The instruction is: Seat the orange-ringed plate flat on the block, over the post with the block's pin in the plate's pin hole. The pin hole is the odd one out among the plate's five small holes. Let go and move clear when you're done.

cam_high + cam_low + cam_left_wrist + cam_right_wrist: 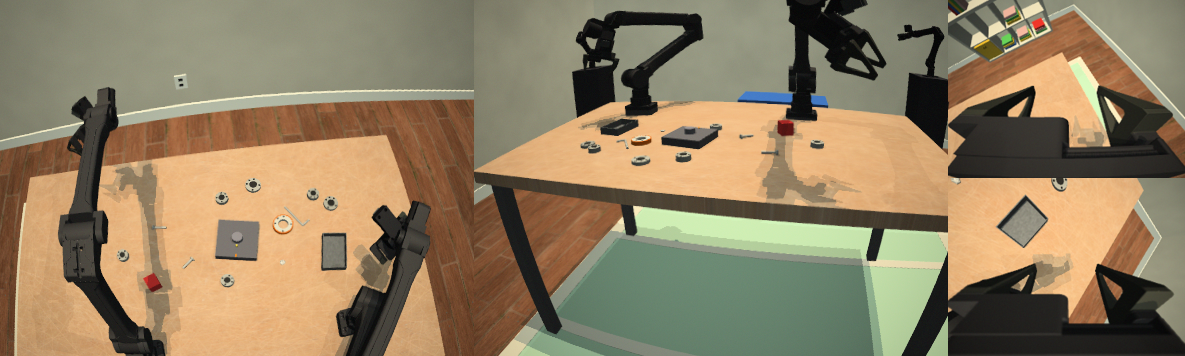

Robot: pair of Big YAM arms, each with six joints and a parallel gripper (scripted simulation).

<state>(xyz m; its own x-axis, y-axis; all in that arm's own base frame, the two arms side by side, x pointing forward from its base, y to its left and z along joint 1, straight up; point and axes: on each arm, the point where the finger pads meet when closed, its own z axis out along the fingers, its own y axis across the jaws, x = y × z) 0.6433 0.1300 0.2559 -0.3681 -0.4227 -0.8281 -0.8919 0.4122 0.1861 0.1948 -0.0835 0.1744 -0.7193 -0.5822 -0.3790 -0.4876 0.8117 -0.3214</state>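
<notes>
The l-shaped key lies 200 mm to the left of my right hand, 200 mm ahead of it and 190 mm below it. The rest, counted from my right hand: red cube: 680 mm to the left, 180 mm below, 40 mm ahead; then dark grey block: 410 mm to the left, 180 mm below, 130 mm ahead; then dark tray: 190 mm below, 110 mm to the left, 60 mm ahead.
</notes>
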